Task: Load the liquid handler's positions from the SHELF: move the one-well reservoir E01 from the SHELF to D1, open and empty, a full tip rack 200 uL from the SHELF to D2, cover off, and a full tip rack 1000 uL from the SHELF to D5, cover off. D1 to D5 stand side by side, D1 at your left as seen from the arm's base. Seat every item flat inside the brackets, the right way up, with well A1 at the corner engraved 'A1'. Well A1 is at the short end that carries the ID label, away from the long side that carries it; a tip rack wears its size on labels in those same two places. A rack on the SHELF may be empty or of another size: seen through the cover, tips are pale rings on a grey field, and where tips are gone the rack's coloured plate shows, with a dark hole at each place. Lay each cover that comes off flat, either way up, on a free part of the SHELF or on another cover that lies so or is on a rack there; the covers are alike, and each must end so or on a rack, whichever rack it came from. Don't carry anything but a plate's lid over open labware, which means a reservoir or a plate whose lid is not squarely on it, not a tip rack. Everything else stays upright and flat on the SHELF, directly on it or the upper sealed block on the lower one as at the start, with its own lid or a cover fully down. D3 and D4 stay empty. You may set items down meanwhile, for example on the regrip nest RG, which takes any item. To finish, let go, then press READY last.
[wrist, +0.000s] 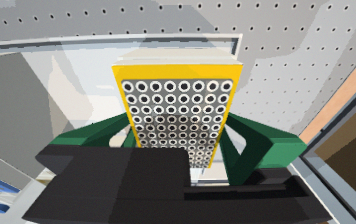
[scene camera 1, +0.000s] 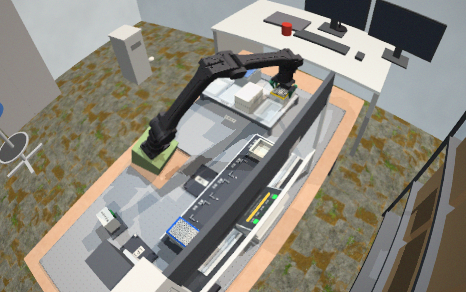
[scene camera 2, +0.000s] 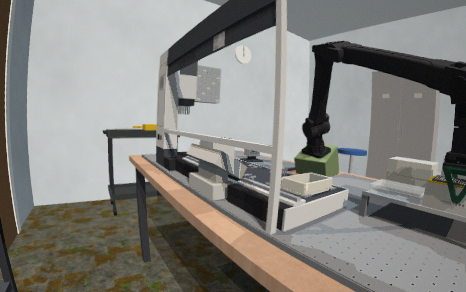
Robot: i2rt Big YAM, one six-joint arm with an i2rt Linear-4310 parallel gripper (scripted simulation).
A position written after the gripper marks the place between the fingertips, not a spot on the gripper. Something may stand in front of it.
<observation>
In view: the gripper [wrist: 177, 111], a white sealed block [scene camera 2: 414, 168] and a clear cover [scene camera 2: 409, 193].
</observation>
